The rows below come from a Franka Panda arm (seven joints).
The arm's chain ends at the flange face. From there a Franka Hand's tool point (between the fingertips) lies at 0.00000 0.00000 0.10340 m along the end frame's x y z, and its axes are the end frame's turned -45 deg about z.
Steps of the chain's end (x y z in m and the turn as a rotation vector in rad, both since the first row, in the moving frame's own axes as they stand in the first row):
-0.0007 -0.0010 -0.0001 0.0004 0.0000 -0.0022
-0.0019 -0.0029 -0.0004 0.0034 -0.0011 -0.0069
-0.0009 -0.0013 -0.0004 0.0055 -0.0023 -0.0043
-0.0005 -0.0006 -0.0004 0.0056 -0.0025 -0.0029
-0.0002 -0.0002 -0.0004 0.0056 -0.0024 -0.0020
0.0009 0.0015 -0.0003 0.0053 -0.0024 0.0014
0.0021 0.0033 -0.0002 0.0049 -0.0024 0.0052
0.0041 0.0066 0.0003 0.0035 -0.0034 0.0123
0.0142 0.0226 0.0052 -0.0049 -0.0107 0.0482
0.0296 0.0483 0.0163 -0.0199 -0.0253 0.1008
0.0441 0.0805 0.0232 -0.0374 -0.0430 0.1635
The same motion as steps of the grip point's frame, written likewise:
0.0002 -0.0012 -0.0001 0.0003 0.0003 -0.0022
0.0009 -0.0037 -0.0004 0.0032 0.0016 -0.0069
0.0005 -0.0021 -0.0004 0.0055 0.0023 -0.0043
0.0003 -0.0014 -0.0004 0.0057 0.0022 -0.0029
0.0002 -0.0009 -0.0004 0.0057 0.0023 -0.0020
-0.0002 0.0011 -0.0003 0.0054 0.0021 0.0014
-0.0007 0.0033 -0.0002 0.0052 0.0018 0.0052
-0.0018 0.0071 0.0003 0.0049 0.0001 0.0123
-0.0071 0.0256 0.0052 0.0041 -0.0110 0.0482
-0.0165 0.0545 0.0162 0.0038 -0.0320 0.1008
-0.0316 0.0872 0.0230 0.0040 -0.0569 0.1635

